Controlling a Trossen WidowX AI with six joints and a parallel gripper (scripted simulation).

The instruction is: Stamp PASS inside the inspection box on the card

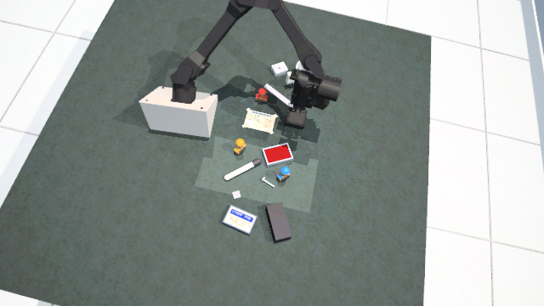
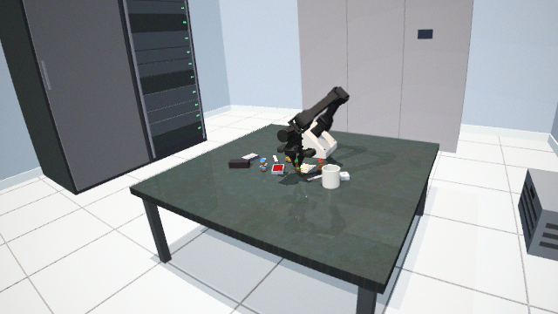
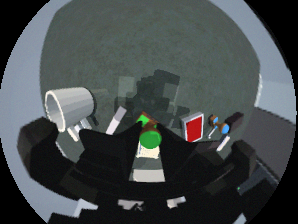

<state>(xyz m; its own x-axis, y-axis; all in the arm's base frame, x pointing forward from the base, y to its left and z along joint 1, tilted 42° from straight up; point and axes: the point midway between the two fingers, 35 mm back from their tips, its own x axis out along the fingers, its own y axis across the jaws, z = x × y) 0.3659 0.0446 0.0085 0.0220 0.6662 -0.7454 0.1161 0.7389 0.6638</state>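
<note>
Right now the red ink pad is 5 cm behind my gripper tip, 13 cm to the right of it and 5 cm below it. Also, from my gripper tip: green-knobbed pass stamp (right at my gripper tip); then red-knobbed stamp (12 cm behind, 8 cm to the left, 4 cm below); then white card (12 cm behind, 1 cm to the right, 6 cm below).
</note>
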